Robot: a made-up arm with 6 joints.
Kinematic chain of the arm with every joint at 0, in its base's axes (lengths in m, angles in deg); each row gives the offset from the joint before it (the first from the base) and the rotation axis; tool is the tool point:
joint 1: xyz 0 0 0.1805 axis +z
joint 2: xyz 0 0 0 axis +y
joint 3: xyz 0 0 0.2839 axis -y
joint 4: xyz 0 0 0 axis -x
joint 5: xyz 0.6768 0 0 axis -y
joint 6: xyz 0 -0.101 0 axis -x
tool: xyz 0 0 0
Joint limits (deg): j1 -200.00..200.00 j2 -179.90..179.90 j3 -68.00..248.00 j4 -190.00..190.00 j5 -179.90..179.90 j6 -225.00..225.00
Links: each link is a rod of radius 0.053 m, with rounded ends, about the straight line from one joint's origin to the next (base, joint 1, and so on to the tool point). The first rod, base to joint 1, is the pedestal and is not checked.
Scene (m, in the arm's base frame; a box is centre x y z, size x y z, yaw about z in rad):
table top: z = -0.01
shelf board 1: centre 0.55 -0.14 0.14 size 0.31 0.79 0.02 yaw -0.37
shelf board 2: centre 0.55 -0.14 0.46 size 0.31 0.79 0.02 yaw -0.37
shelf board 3: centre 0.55 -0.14 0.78 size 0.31 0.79 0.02 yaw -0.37
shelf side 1: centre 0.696 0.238 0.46 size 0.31 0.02 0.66 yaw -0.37
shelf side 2: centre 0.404 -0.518 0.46 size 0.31 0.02 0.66 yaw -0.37
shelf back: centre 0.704 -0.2 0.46 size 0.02 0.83 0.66 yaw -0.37
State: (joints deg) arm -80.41 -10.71 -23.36 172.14 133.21 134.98
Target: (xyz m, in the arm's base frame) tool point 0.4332 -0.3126 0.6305
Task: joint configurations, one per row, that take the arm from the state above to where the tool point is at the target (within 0.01 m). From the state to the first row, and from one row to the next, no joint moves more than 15 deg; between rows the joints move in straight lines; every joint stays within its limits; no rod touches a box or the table.
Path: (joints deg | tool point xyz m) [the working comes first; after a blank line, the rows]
Joints at the target: -46.58 -25.82 -10.43 171.21 133.21 134.98
Straight joint move there: touches shelf board 2, shelf side 2.

1: -82.10 -16.96 -10.43 164.39 122.93 133.92 | 0.1770 -0.5676 0.5560
2: -83.79 -23.21 2.51 156.64 112.65 132.85 | 0.1442 -0.4676 0.7712
3: -85.48 -29.46 15.44 148.90 102.37 131.79 | 0.1101 -0.2952 0.9424
4: -87.17 -35.71 28.38 141.15 92.09 130.73 | 0.0822 -0.0691 1.0475
5: -83.82 -44.62 13.79 147.93 100.31 131.58 | 0.0969 -0.0996 0.9872
6: -80.47 -53.53 -0.80 154.72 108.54 132.43 | 0.1144 -0.1301 0.9140
7: -77.12 -62.43 -15.38 161.51 116.76 133.28 | 0.1348 -0.1600 0.8291
8: -73.77 -71.34 -29.97 168.29 124.99 134.13 | 0.1580 -0.1888 0.7340
9: -70.42 -80.25 -44.56 175.08 133.21 134.98 | 0.1836 -0.2158 0.6305
10: -64.46 -66.64 -36.03 174.11 133.21 134.98 | 0.2271 -0.2423 0.6466
11: -58.50 -53.04 -27.50 173.14 133.21 134.98 | 0.2833 -0.2704 0.6539
12: -52.54 -39.43 -18.97 172.17 133.21 134.98 | 0.3525 -0.2955 0.6493
13: -46.58 -25.82 -10.43 171.21 133.21 134.98 | 0.4332 -0.3126 0.6306

